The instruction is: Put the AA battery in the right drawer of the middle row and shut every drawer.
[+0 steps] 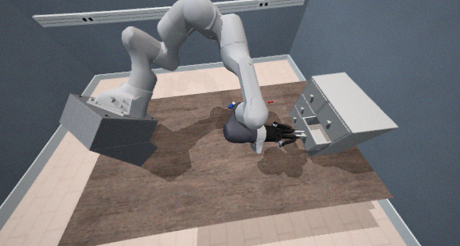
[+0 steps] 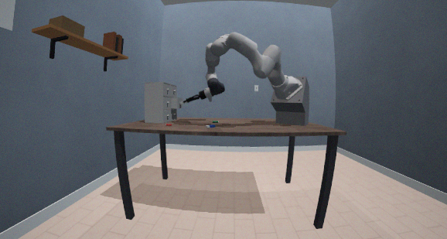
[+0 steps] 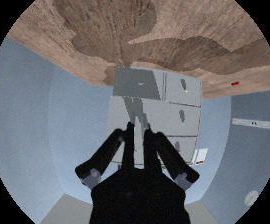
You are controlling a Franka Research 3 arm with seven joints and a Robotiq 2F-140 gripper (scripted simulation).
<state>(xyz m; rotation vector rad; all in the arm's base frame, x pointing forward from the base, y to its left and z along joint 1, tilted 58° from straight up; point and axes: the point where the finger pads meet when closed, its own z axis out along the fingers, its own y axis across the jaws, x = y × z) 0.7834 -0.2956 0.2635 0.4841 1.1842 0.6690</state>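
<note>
My hand is 33 cm past the green AA battery, 16 cm above it and 2 cm to the right of it. From my hand the other things lie so: small blue object 38 cm behind, 28 cm to the left, 17 cm below; then small red object 34 cm to the left, 17 cm below, 9 cm behind.
</note>
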